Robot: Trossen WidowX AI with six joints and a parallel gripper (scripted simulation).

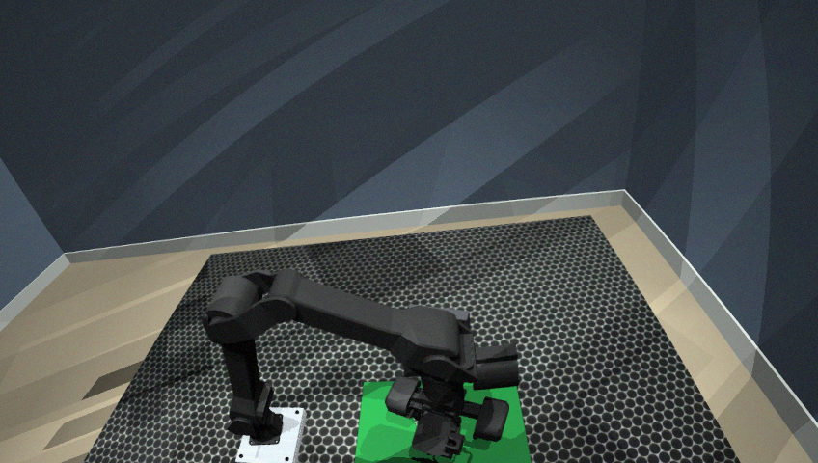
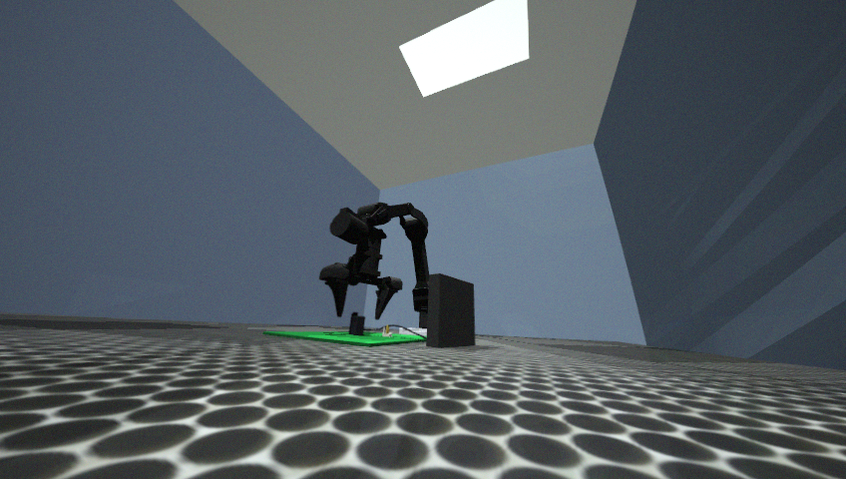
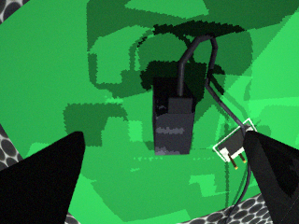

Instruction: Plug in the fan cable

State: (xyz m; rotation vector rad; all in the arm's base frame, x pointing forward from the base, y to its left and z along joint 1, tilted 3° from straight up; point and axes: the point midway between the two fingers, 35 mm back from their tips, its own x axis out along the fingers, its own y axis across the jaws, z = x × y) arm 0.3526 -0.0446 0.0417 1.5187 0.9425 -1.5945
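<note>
My gripper tip is now 20 mm above the fan cable plug, 10 mm to the left of it and 10 mm past it. Also, from my gripper tip: black fan: 200 mm to the left, 20 mm above, 10 mm ahead; green board: 50 mm below, 20 mm behind, 10 mm to the left.
</note>
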